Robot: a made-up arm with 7 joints. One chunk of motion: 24 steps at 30 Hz.
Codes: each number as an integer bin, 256 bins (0 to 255) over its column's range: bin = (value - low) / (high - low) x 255, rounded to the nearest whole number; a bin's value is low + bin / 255 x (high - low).
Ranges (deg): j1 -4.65..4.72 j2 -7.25..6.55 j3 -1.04..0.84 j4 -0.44..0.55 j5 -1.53..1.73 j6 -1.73..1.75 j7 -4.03..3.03
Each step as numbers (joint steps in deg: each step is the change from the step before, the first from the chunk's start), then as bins.
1 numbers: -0.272 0.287 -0.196 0.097 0.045 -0.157 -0.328
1 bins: 119 139 114 138 123 115 134
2 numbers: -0.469 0.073 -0.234 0.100 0.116 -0.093 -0.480
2 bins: 114 135 109 139 129 120 128
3 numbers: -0.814 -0.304 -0.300 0.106 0.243 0.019 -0.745
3 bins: 104 128 100 141 139 128 119
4 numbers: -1.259 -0.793 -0.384 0.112 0.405 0.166 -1.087
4 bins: 92 119 89 142 151 139 106
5 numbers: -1.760 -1.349 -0.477 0.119 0.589 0.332 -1.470
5 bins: 79 109 76 144 166 151 92
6 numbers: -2.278 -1.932 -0.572 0.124 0.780 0.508 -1.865
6 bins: 65 98 63 145 181 164 78
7 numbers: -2.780 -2.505 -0.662 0.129 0.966 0.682 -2.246
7 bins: 51 88 51 147 195 177 64
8 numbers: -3.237 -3.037 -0.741 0.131 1.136 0.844 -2.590
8 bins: 38 78 41 147 209 189 52
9 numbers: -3.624 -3.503 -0.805 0.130 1.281 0.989 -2.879
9 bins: 28 69 32 147 220 199 42
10 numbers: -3.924 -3.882 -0.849 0.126 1.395 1.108 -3.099
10 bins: 20 62 26 146 229 208 34
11 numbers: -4.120 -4.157 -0.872 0.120 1.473 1.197 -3.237
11 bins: 14 57 23 144 235 214 29
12 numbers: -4.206 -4.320 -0.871 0.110 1.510 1.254 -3.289
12 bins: 12 54 23 142 238 219 27
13 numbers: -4.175 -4.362 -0.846 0.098 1.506 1.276 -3.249
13 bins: 13 53 26 139 237 220 28
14 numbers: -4.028 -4.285 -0.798 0.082 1.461 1.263 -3.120
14 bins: 17 55 33 134 234 219 33
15 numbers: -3.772 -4.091 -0.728 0.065 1.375 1.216 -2.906
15 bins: 24 58 42 130 227 216 41
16 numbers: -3.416 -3.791 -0.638 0.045 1.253 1.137 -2.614
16 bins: 34 64 55 125 218 210 51
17 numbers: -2.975 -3.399 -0.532 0.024 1.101 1.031 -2.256
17 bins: 46 71 69 120 206 202 64
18 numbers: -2.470 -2.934 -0.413 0.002 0.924 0.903 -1.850
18 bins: 59 80 85 114 192 193 79
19 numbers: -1.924 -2.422 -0.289 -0.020 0.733 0.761 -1.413
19 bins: 74 89 102 108 177 183 95
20 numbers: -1.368 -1.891 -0.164 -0.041 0.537 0.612 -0.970
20 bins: 89 99 119 103 162 172 111
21 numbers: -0.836 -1.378 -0.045 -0.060 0.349 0.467 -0.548
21 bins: 104 109 135 98 147 161 126
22 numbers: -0.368 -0.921 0.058 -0.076 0.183 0.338 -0.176
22 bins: 117 117 149 94 134 152 139
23 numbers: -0.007 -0.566 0.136 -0.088 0.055 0.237 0.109
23 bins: 126 124 160 91 124 144 149
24 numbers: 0.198 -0.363 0.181 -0.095 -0.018 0.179 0.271
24 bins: 132 127 166 89 118 140 155
